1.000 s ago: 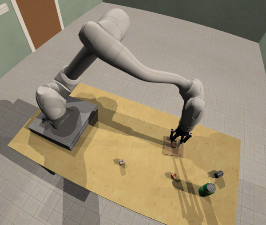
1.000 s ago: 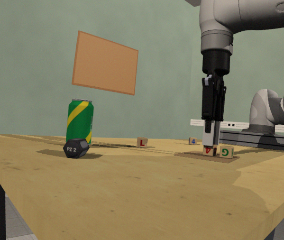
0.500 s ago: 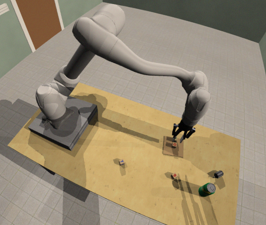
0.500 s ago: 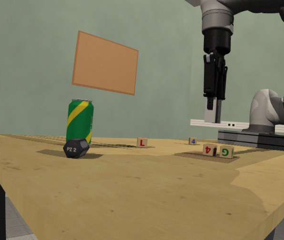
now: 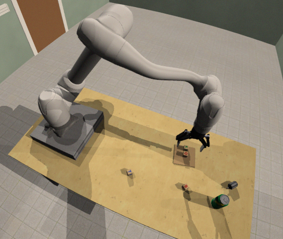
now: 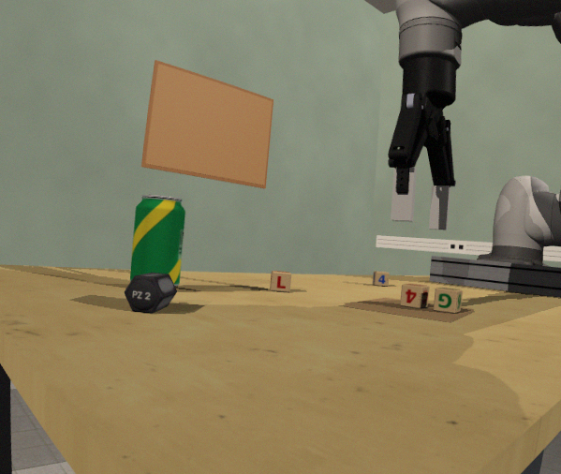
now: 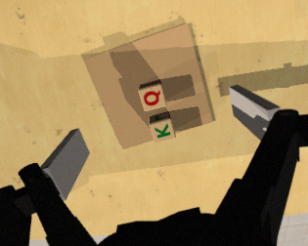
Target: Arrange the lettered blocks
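My gripper is now 24 cm past the T block, 29 cm to the left of it and 11 cm above it. From my hand the other things lie so: yellow can 30 cm ahead, 19 cm to the right, 6 cm below; brown mat 12 cm below.
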